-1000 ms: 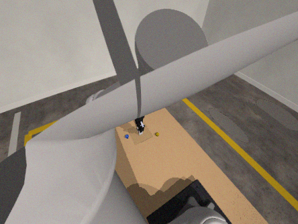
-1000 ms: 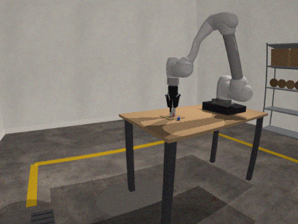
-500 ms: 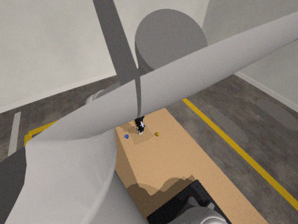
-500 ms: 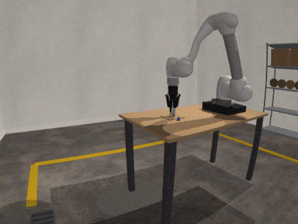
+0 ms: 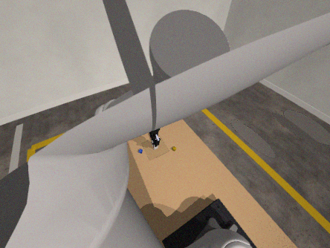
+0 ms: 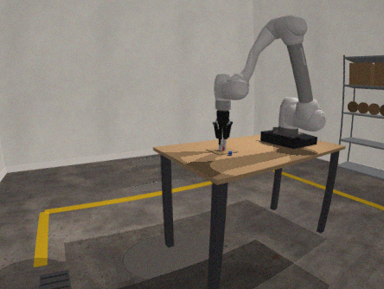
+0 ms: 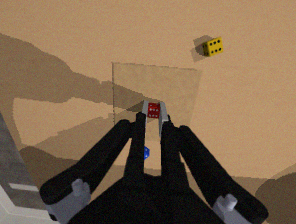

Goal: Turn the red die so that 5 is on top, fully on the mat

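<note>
The red die lies 2 cm below my hand. The rest, counted from my hand: tan mat: 4 cm below; then yellow die: 10 cm behind, 8 cm to the right, 3 cm below; then blue die: 9 cm to the left, 4 cm ahead, 3 cm below.
</note>
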